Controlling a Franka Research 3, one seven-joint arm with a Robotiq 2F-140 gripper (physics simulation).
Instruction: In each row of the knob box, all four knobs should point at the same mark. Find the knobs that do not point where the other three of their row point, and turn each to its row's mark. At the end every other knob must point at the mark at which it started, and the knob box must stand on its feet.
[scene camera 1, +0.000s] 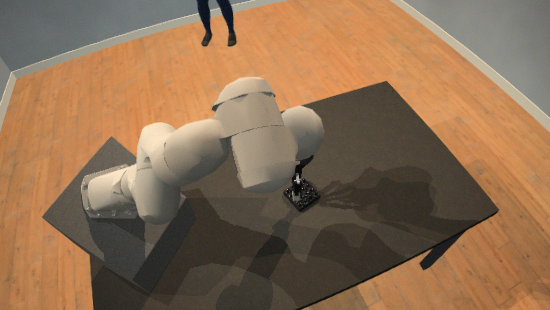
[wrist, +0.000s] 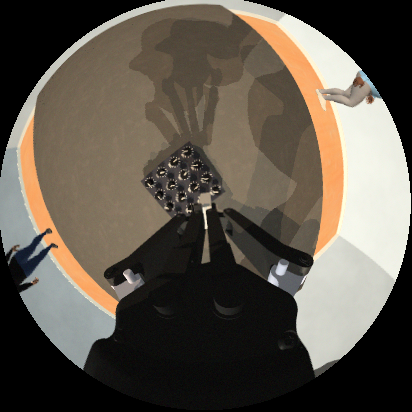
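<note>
The black knob box (scene camera 1: 309, 198) (wrist: 166, 182) lies flat on the table, turned cornerwise in the wrist view, with rows of black knobs with pale pointer lines and rings of pale marks. Its knobs include one at the far corner (wrist: 187, 151), one at the left corner (wrist: 150, 182) and one near the right corner (wrist: 215, 189). The pointer directions are too small to read surely. My gripper (scene camera 1: 296, 196) (wrist: 205, 200) is shut and empty, with its pale fingertips over the near right part of the box in the wrist view. The fingers hide part of the box's near edge and knobs there.
The dark table (scene camera 1: 370, 130) (wrist: 90, 110) carries the box and shadows of the arm. The arm's grey base block (scene camera 1: 112, 250) stands at the left in the scene view. A table edge and orange floor (wrist: 327, 165) lie to the right in the wrist view.
</note>
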